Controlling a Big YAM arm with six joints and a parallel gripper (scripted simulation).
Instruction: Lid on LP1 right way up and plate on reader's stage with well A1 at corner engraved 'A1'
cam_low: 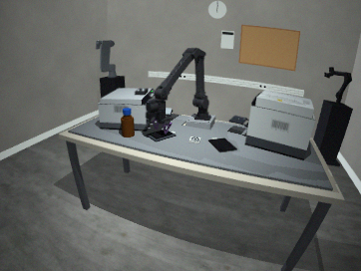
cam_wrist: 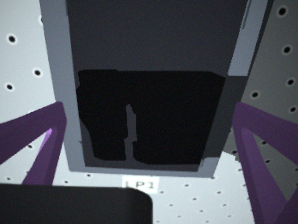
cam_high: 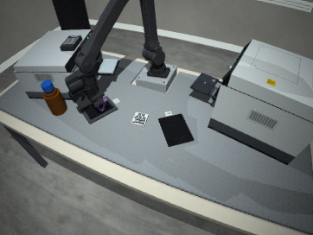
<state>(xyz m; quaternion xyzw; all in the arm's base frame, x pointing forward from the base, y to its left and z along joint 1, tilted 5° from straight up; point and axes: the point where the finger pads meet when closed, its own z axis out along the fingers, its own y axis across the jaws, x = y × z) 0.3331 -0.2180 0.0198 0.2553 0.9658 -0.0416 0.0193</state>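
The lidded plate is 2 cm below my hand. Round my hand: label 9 cm behind, 6 cm to the left, 4 cm below; LP1 pad 3 cm below; brown capped bottle 21 cm to the right, 7 cm above, 6 cm ahead.
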